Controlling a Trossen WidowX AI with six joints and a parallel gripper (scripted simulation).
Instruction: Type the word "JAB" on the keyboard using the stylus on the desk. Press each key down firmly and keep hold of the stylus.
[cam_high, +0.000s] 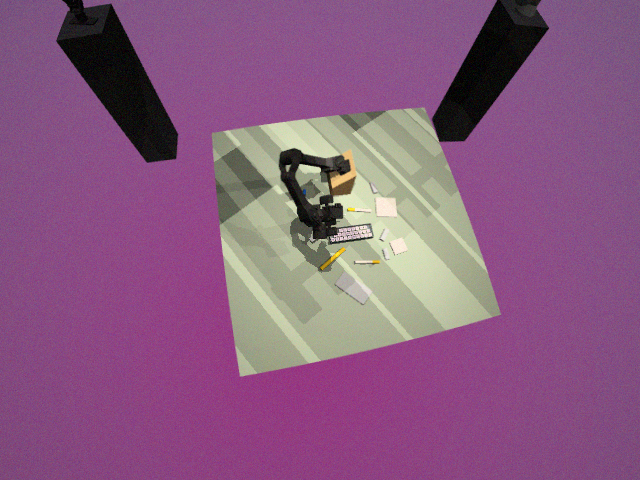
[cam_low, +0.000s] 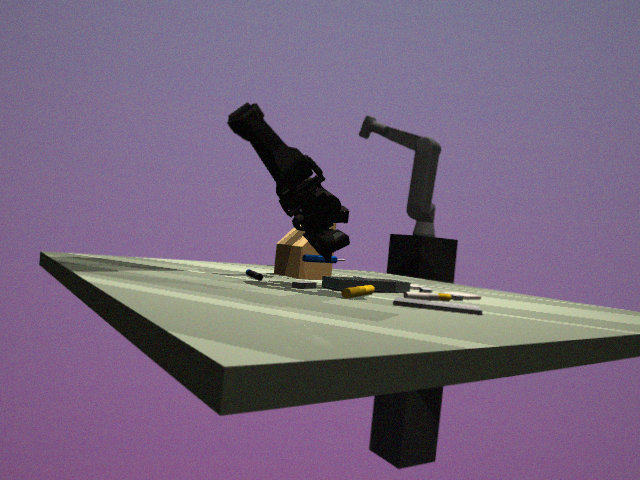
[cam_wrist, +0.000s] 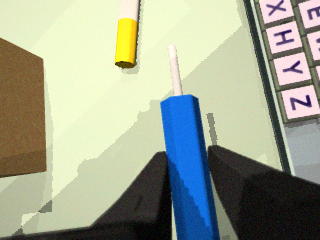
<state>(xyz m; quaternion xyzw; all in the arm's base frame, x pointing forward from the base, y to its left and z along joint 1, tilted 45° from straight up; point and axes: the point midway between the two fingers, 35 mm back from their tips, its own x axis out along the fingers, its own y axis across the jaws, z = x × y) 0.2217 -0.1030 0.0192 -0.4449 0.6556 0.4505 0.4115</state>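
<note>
My gripper tip is 10 mm to the right of the blue stylus. From my gripper tip the other things lie so: dark pen (140 mm behind, 140 mm to the right, 60 mm below); then stylus tip (50 mm to the left); then yellow marker (200 mm ahead, 30 mm to the right, 50 mm below).
</note>
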